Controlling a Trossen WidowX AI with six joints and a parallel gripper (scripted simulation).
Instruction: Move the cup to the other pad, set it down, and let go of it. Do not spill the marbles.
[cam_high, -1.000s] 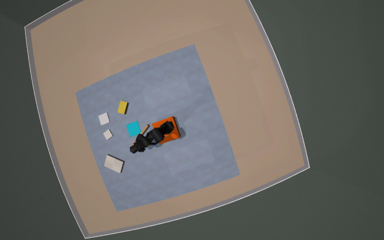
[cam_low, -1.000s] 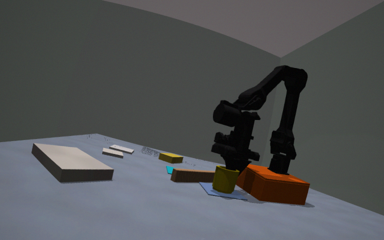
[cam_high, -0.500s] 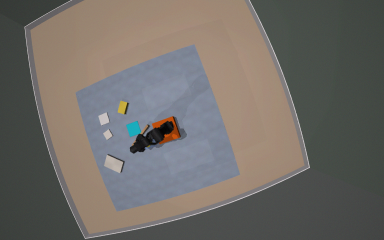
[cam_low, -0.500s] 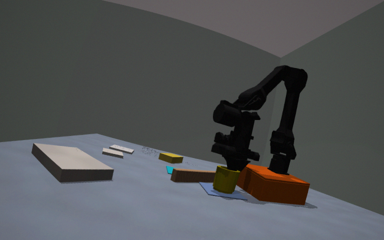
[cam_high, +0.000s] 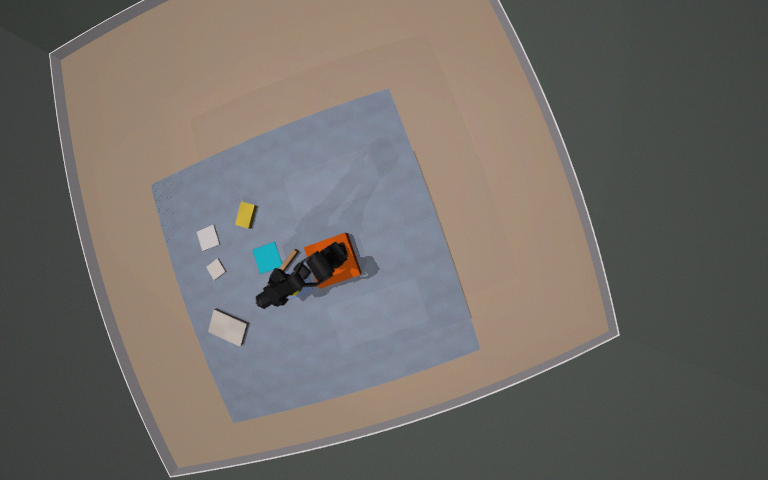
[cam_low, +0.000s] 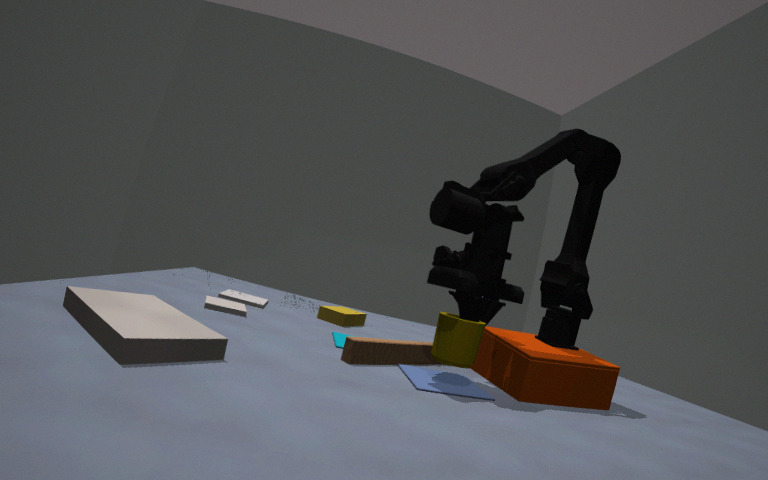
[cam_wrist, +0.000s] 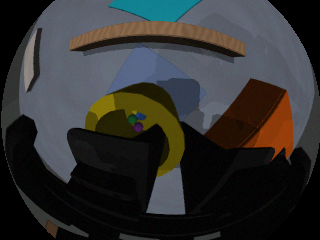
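My gripper tip is now 14 cm to the left of the cyan pad, 13 cm short of it and 8 cm above it. From my gripper tip the other things lie so: yellow block: 36 cm to the right, 16 cm ahead, 5 cm below; brown wooden block: 8 cm ahead, 6 cm to the right, 6 cm below; cup: 2 cm to the left, 2 cm ahead.
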